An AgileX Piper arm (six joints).
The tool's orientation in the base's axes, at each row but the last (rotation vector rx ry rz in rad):
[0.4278 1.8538 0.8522]
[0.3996 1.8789 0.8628]
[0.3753 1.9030 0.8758]
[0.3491 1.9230 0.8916]
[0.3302 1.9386 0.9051]
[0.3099 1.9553 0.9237]
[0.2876 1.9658 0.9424]
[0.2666 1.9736 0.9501]
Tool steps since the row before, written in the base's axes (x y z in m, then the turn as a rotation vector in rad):
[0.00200 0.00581 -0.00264 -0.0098 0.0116 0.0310]
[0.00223 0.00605 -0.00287 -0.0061 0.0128 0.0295]
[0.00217 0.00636 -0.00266 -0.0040 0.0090 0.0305]
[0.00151 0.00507 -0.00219 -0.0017 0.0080 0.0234]
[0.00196 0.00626 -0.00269 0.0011 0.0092 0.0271]
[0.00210 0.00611 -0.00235 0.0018 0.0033 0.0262]
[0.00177 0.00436 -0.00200 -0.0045 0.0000 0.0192]
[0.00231 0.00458 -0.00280 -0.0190 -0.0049 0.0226]
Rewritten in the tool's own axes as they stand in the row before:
[0.00451 0.00193 0.00455 -0.0086 0.0311 -0.0121]
[0.00453 0.00192 0.00506 -0.0086 0.0305 -0.0080]
[0.00443 0.00228 0.00523 -0.0125 0.0284 -0.0080]
[0.00355 0.00177 0.00412 -0.0097 0.0224 -0.0045]
[0.00421 0.00215 0.00529 -0.0128 0.0255 -0.0026]
[0.00369 0.00221 0.00536 -0.0159 0.0207 -0.0046]
[0.00260 0.00126 0.00422 -0.0097 0.0144 -0.0093]
[0.00284 0.00073 0.00506 -0.0061 0.0160 -0.0245]

